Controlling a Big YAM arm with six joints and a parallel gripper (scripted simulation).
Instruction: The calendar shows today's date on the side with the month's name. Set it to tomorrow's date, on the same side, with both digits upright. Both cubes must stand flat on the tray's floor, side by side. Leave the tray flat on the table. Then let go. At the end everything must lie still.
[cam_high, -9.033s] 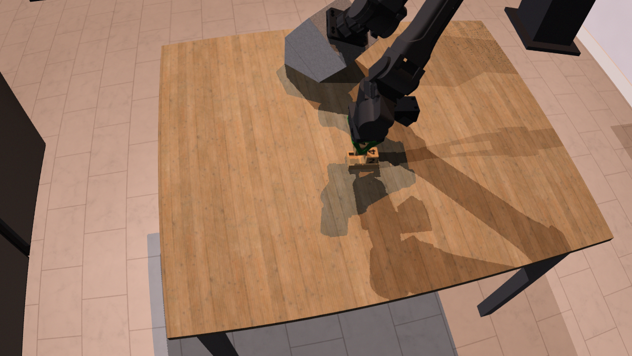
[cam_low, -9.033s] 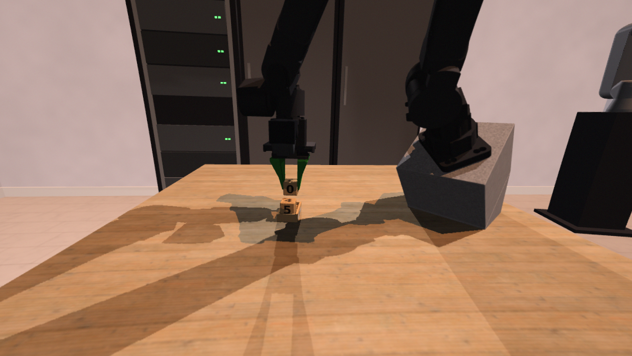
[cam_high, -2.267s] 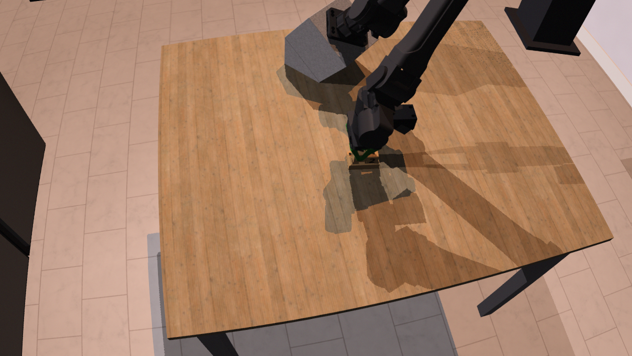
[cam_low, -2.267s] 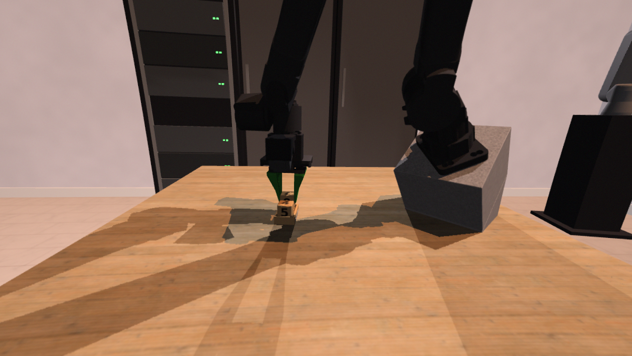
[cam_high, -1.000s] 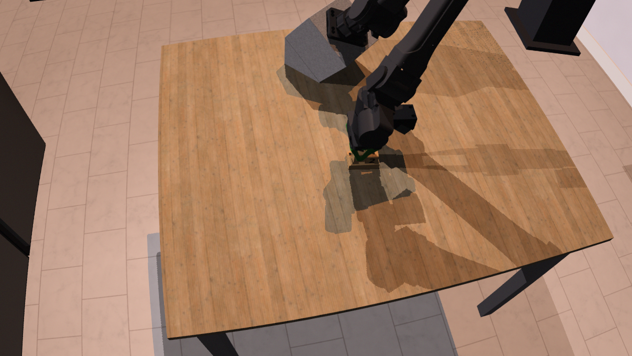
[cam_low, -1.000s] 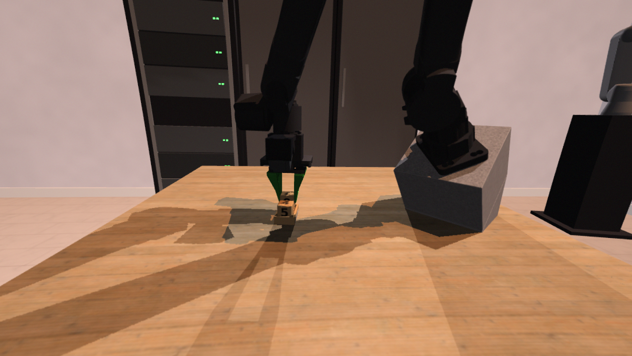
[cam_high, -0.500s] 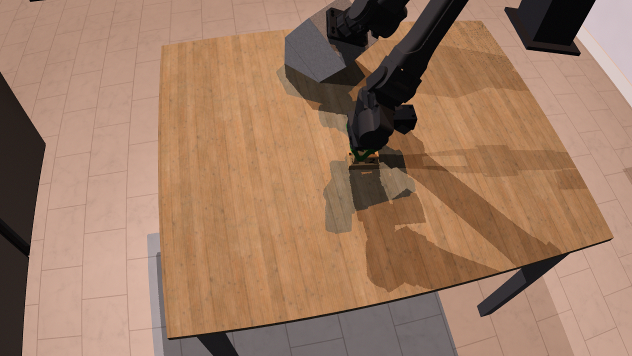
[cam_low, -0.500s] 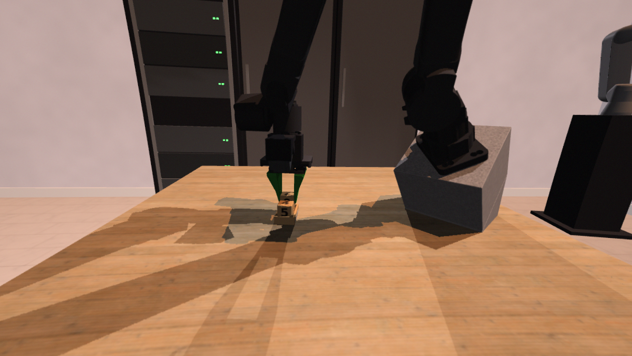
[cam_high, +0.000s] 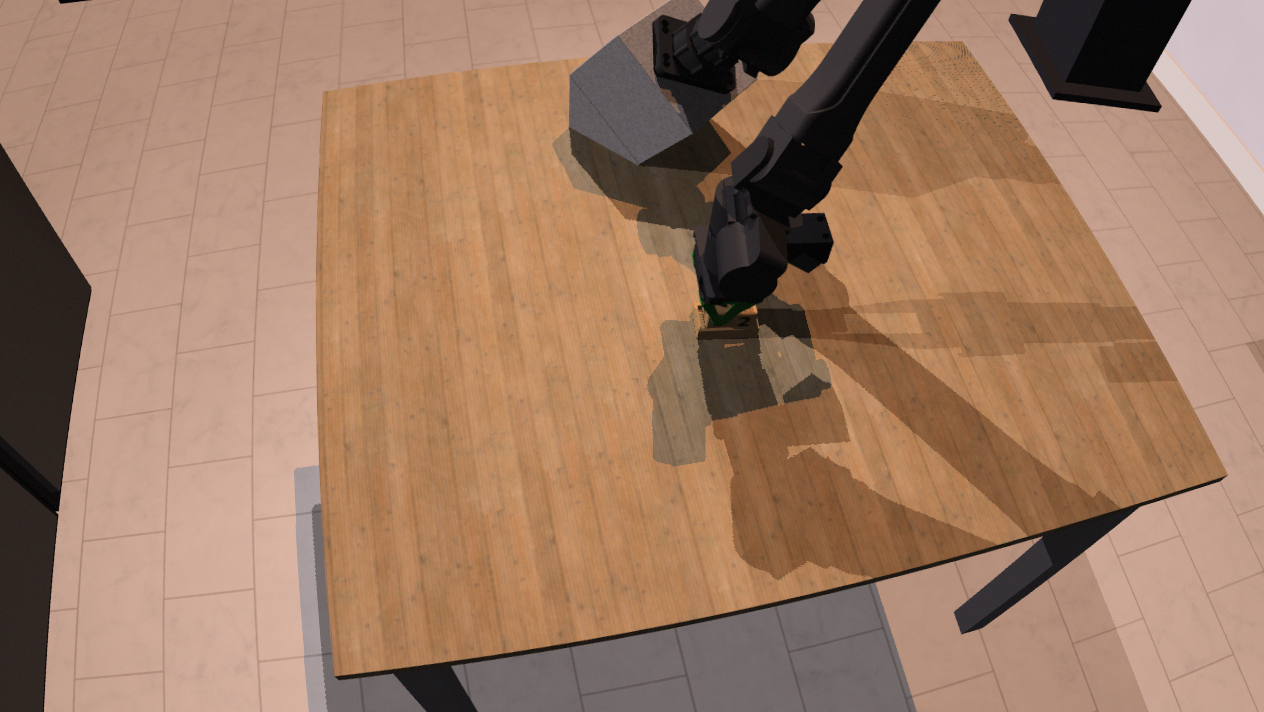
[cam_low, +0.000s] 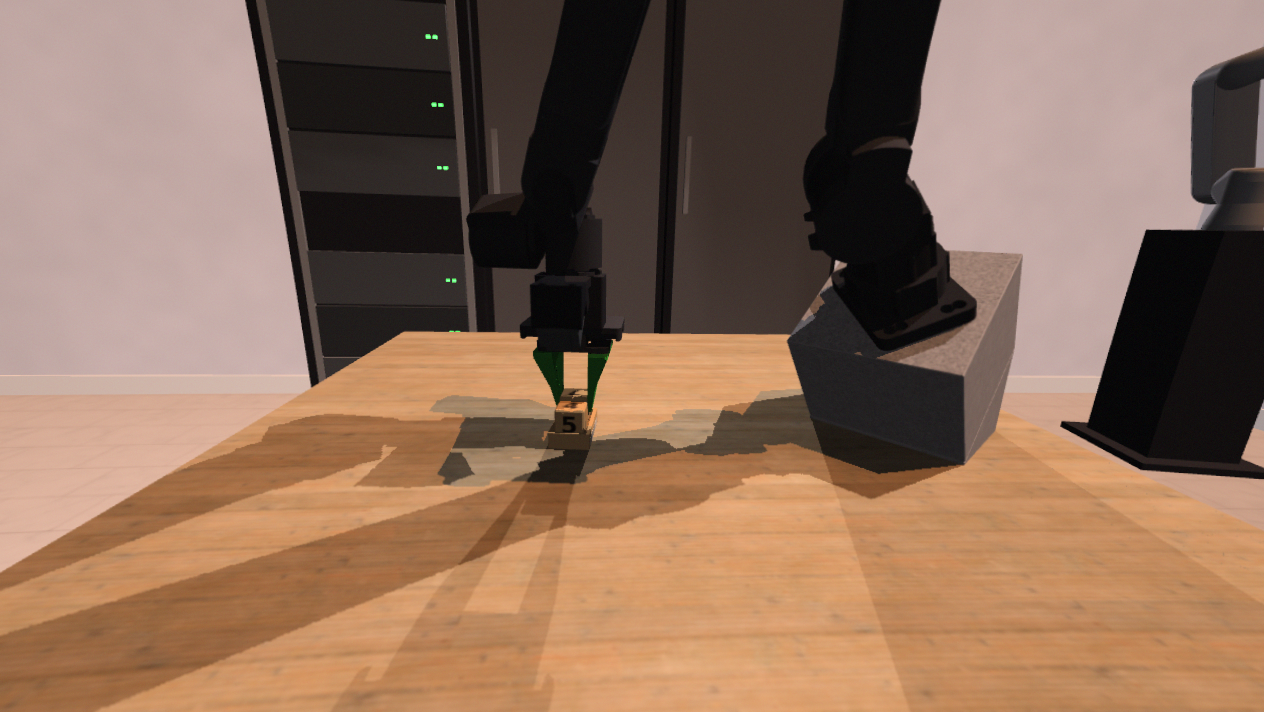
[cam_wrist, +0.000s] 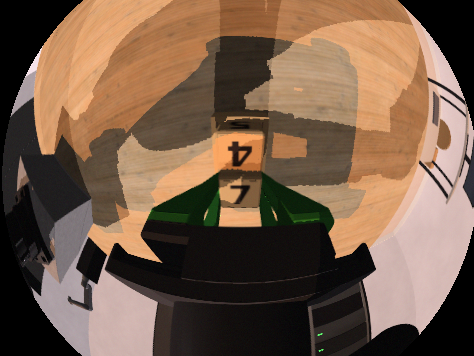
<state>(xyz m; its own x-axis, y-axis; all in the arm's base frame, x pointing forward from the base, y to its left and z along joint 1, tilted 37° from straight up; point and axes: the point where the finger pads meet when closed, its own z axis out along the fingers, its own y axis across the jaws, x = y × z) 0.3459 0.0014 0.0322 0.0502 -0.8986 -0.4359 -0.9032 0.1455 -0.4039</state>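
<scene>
My gripper is now 1 cm to the right of the wooden calendar tray and 2 cm above it. Round my hand: cube: 3 cm to the left, 1 cm below.
</scene>
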